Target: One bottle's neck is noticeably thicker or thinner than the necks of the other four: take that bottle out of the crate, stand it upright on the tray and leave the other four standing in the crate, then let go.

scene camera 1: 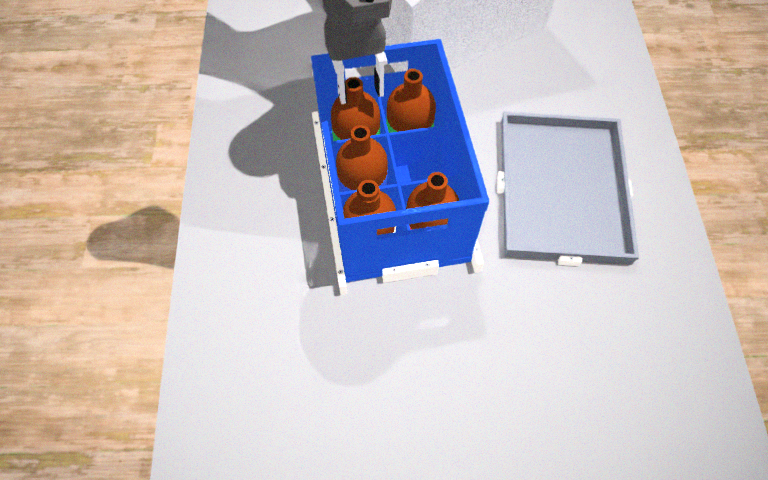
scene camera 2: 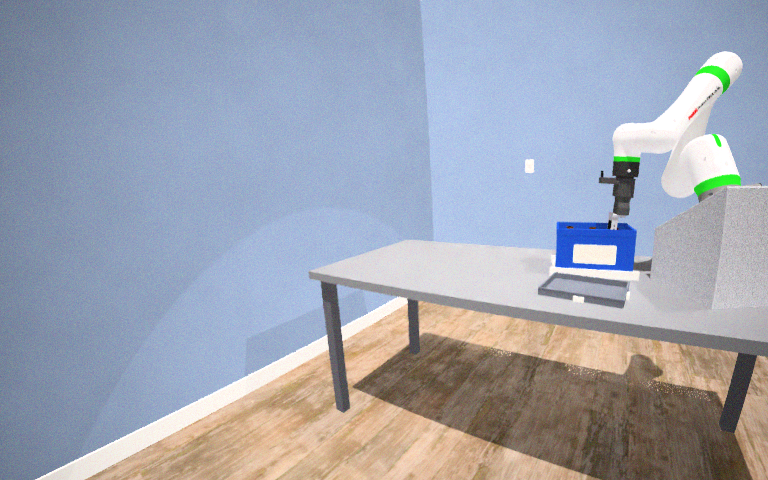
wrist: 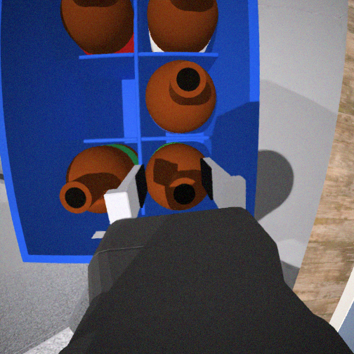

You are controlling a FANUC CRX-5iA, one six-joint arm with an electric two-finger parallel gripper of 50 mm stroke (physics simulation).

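Places are measured from the arm's base along level axes (x ahead, y left, z up), in metres.
Where they show: gripper, fingertip midpoint: (scene camera 1: pixel 360 94).
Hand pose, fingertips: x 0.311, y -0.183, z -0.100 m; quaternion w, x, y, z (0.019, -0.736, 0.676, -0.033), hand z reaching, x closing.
Observation:
Each offset is from my fingertips to the top centre of the thing. "*": to the spot under its first point. Level surfaces: height alone.
Five orange-brown bottles stand in the blue crate {dx +0.072, dy +0.033, dz +0.020 m} (scene camera 1: pixel 407 249) (scene camera 2: pixel 563 254) (wrist: pixel 60 258). In scene camera 1 they are the far-left bottle {dx -0.014, dy -0.008, dz +0.008 m} (scene camera 1: pixel 362 120) (wrist: pixel 162 192), far-right bottle {dx -0.015, dy +0.077, dz +0.008 m} (scene camera 1: pixel 411 110) (wrist: pixel 95 170), middle-left bottle {dx +0.070, dy -0.012, dz +0.008 m} (scene camera 1: pixel 362 164) (wrist: pixel 167 110), near-left bottle {dx +0.157, dy -0.015, dz +0.008 m} (scene camera 1: pixel 362 206) and near-right bottle {dx +0.161, dy +0.073, dz +0.008 m} (scene camera 1: pixel 433 196). The middle-right compartment is empty. I cannot tell surely which neck differs. My gripper (scene camera 1: pixel 361 97) (scene camera 2: pixel 613 224) (wrist: pixel 173 174) is open, its fingers on either side of the far-left bottle's neck, apart from it. The grey tray {* dx +0.110, dy +0.305, dz -0.150 m} (scene camera 1: pixel 566 186) (scene camera 2: pixel 589 287) is empty.
White strips {* dx +0.220, dy +0.032, dz -0.128 m} (scene camera 1: pixel 410 271) border the crate's base on the table {dz -0.155 m} (scene camera 1: pixel 396 407) (scene camera 2: pixel 453 277). The crate's walls and dividers (wrist: pixel 137 100) surround the bottles. The tray lies right of the crate in scene camera 1, with small white blocks {* dx +0.238, dy +0.266, dz -0.140 m} (scene camera 1: pixel 569 260) at its edges. The robot's pedestal (scene camera 2: pixel 685 254) stands beside the crate.

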